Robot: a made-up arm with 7 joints.
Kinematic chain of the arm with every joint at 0, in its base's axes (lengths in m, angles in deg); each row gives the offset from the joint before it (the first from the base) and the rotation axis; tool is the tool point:
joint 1: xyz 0 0 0 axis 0 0.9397 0.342
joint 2: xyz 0 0 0 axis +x
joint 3: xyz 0 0 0 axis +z
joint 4: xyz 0.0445 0 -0.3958 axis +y
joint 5: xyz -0.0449 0 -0.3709 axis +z
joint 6: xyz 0 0 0 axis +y
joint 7: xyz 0 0 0 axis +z
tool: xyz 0 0 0
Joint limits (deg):
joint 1: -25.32..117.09
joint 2: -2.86..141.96
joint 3: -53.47..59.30
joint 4: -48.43..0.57
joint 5: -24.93..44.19
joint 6: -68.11..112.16
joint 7: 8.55..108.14
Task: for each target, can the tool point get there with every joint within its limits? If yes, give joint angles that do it. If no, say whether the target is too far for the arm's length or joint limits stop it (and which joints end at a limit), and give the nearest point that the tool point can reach.
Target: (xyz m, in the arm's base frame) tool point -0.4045 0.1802 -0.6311
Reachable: yes | joints 34.94 14.63 30.56 -7.80 -8.70 -54.18 38.40
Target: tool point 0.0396 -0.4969 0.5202
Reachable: no: joint limits stop it (at a limit: joint 2, joint 3, joint 4) | nearest point 0.0354 0.2122 0.7038 | short by 0.732 m
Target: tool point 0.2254 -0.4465 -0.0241
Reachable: no: joint limits stop it (at a limit: joint 1, joint 2, joint 3, joint 4) | nearest point 0.3844 -0.3111 -0.5451 | short by 0.561 m
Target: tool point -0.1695 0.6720 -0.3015
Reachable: yes | joints 42.79 62.81 13.40 -36.76 -7.64 -11.38 89.60
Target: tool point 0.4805 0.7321 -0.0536
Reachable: no: too far | nearest point 0.4192 0.6457 -0.0442 | short by 0.106 m
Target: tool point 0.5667 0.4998 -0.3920
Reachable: no: too far | nearest point 0.4893 0.4500 -0.3586 | short by 0.098 m
